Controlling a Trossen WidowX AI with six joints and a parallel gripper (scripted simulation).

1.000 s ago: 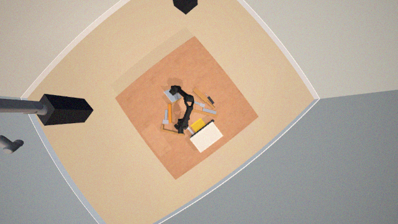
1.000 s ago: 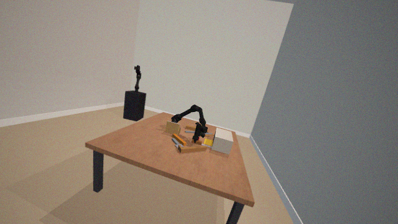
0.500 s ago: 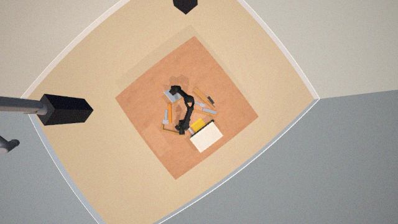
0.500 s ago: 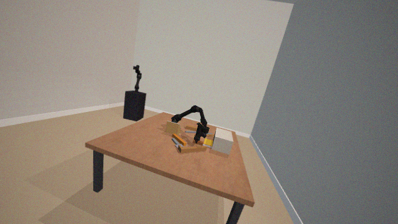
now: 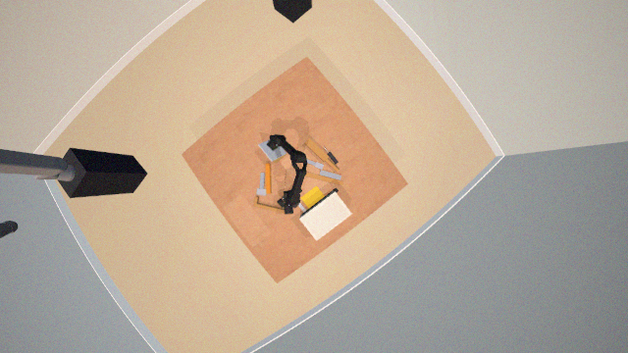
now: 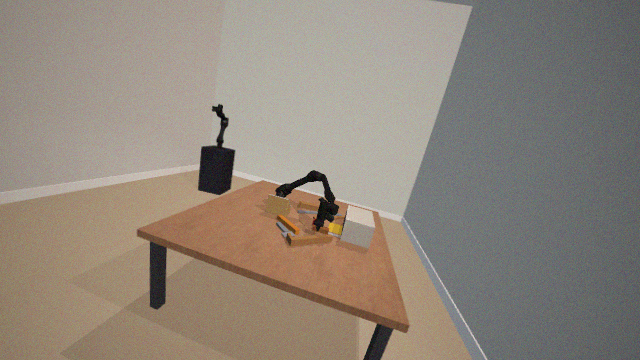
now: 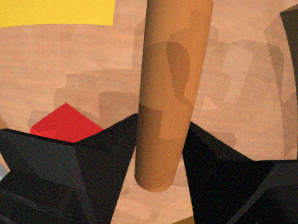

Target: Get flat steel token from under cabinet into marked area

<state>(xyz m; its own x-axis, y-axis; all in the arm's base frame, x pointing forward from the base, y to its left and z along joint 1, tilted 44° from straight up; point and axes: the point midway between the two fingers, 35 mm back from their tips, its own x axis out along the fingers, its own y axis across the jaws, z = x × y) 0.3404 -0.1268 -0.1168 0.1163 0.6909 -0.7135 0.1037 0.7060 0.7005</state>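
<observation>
My gripper tip is 20 mm past the red cube, 80 mm to the right of it and 10 mm below it. Also, from my gripper tip: grey T-shaped tool: 210 mm behind, 110 mm to the right; wooden stick: 90 mm ahead, 250 mm to the left; orange bar: 210 mm behind, 30 mm to the right, 10 mm above.
</observation>
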